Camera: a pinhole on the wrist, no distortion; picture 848 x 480 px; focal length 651.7 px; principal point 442.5 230.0 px. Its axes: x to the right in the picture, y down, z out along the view. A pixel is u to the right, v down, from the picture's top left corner.
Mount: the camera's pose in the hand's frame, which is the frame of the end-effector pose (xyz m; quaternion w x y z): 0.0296 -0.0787 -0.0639 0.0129 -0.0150 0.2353 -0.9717
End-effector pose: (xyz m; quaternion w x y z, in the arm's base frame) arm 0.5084 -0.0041 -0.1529 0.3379 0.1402 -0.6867 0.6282
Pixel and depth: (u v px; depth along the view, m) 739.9 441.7 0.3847
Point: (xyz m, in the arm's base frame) 0.7679 -0.3132 0.0529
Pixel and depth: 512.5 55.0 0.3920
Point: 0.5149 -0.3521 -0.0202
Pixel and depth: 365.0 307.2 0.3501
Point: 0.5504 -0.2492 0.1156
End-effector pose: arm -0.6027 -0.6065 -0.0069 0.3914 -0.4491 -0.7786 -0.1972
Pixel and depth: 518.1 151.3 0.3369
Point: -0.8823 -0.5402 -0.1539
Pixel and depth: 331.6 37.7 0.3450
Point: -0.8787 -0.4378 -0.1003
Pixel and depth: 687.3 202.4 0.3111
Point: -0.8580 -0.6128 -0.1939
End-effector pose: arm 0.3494 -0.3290 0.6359 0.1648 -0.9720 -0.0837 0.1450
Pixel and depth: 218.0 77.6 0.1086
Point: 0.3904 -0.2039 0.6148
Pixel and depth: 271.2 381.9 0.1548
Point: 0.3834 -0.1284 0.6278
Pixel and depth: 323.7 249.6 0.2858
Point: 0.3541 -0.0543 0.5196
